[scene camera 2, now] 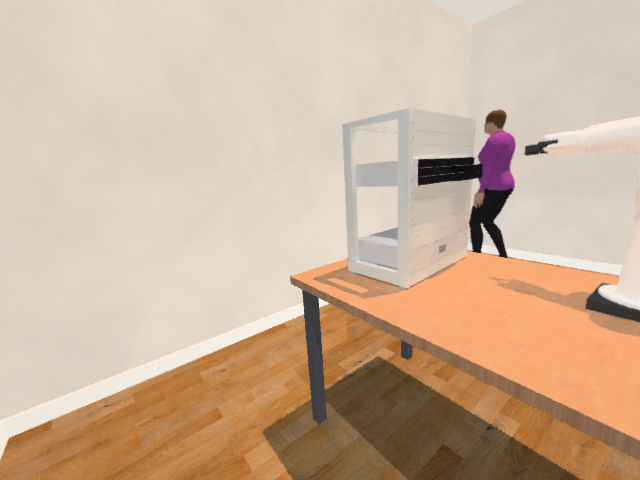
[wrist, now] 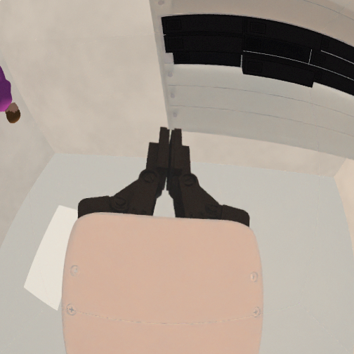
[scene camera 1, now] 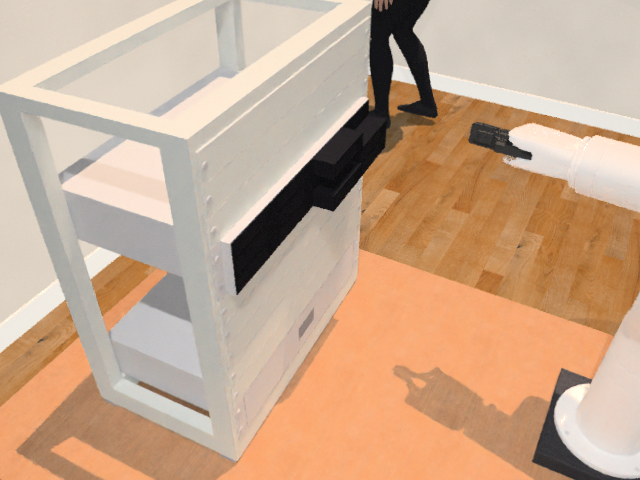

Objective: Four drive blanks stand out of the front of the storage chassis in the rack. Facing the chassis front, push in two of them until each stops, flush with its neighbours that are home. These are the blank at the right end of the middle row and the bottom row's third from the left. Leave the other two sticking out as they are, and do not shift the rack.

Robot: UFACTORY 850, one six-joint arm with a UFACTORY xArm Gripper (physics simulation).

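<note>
The storage chassis (scene camera 1: 258, 248) (scene camera 2: 439, 171) shows its black front in the rack (scene camera 1: 193, 258) (scene camera 2: 404, 206) (wrist: 260, 107). The wrist view is upside down. The middle row's right-end blank (scene camera 1: 374, 131) (wrist: 202, 44) stands out. The bottom row's third blank (scene camera 1: 324, 198) (wrist: 282, 27) stands out below the top row's third blank (scene camera 1: 338, 149) (wrist: 277, 73), also out. The bottom row's right-end blank (wrist: 202, 25) looks out too; dark faces make depth hard to tell. My gripper (scene camera 1: 472, 133) (scene camera 2: 527, 149) (wrist: 168, 140) is shut and empty, in the air well off the chassis front, touching nothing.
The rack stands on an orange table (scene camera 1: 413, 320) (scene camera 2: 465, 330). A pale unit with a grey label (scene camera 1: 306, 323) (scene camera 2: 442, 248) sits low in the rack. The arm's base (scene camera 1: 547, 439) (scene camera 2: 610, 304) is at the right. A person (scene camera 1: 382, 62) (scene camera 2: 498, 160) (wrist: 4, 90) stands beyond the rack's right end.
</note>
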